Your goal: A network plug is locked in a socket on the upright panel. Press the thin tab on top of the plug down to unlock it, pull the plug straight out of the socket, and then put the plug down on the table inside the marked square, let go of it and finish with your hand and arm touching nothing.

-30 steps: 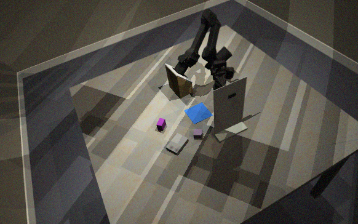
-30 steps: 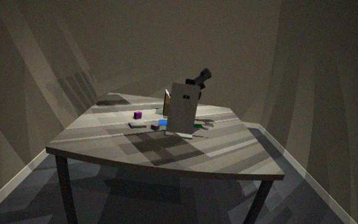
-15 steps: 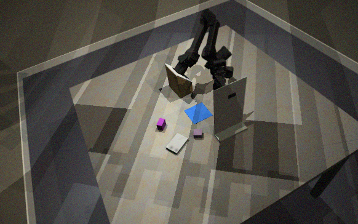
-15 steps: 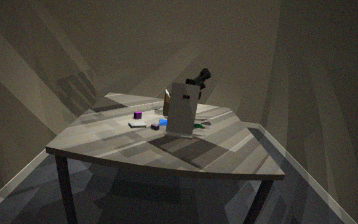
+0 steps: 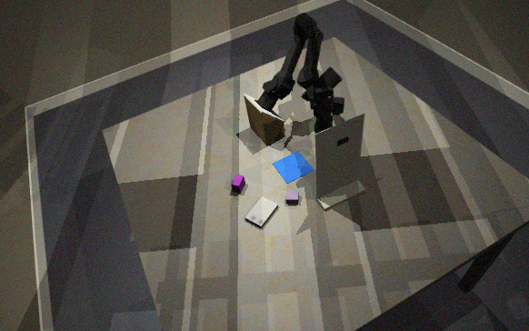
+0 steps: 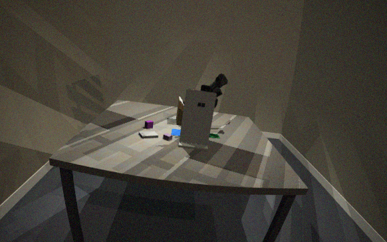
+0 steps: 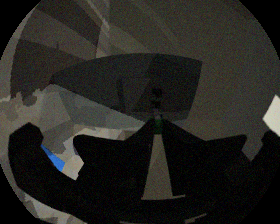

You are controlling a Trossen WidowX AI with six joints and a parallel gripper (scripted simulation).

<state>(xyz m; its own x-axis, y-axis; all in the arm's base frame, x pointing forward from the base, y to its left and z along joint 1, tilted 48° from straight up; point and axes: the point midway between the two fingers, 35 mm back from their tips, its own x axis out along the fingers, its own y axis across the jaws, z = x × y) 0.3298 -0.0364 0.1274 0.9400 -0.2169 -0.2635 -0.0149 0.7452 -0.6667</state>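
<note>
My gripper tip is 120 mm past the blue marked square, 80 mm to the left of it and 250 mm above it. The rest, counted from my gripper tip: green flat piece (130 mm behind, 120 mm to the left, 250 mm below); then network plug (right at my gripper tip); then grey upright panel (80 mm ahead, 10 mm to the right, 100 mm below).
</note>
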